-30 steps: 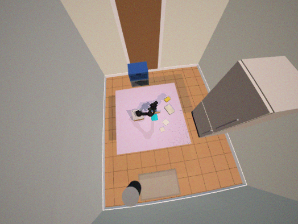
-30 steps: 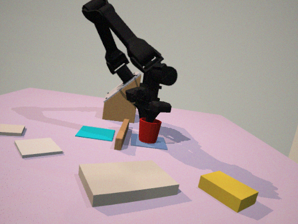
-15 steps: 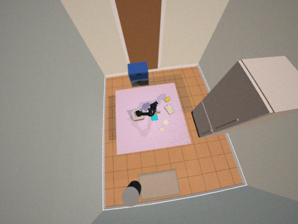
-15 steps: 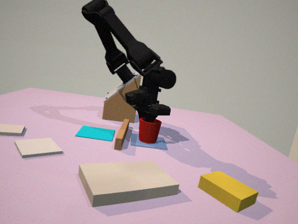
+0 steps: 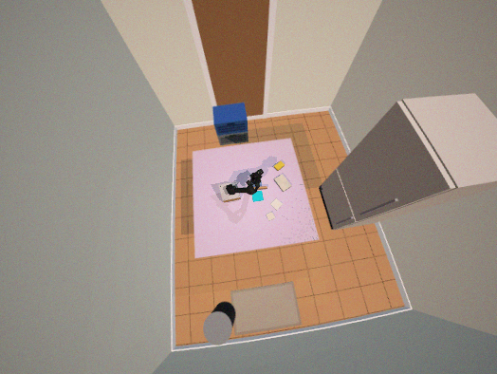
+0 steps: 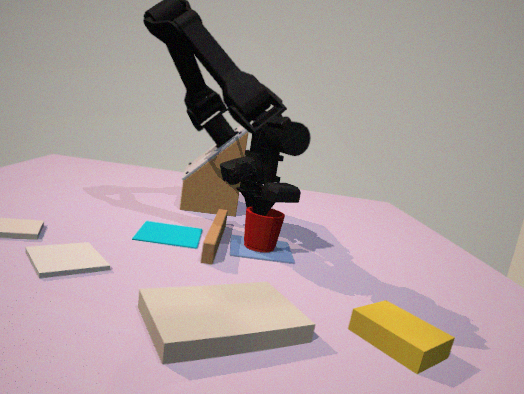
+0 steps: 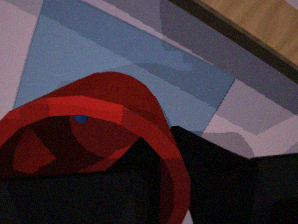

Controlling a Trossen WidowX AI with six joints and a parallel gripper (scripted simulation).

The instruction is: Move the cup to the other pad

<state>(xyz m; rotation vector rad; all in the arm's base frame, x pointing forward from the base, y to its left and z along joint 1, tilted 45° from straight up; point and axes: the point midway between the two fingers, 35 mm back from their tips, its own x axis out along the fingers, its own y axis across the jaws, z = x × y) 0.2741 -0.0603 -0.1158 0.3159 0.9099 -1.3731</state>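
Now: the blue marble 5 cm ahead of my gripper tip, 2 cm below it and 1 cm to the left of it. Round my gripper tip: red cup (3 cm ahead, 1 cm to the left); then wooden bar (7 cm to the right, 3 cm below, 1 cm ahead); then blue pad (4 cm below, 3 cm ahead, 2 cm to the left).
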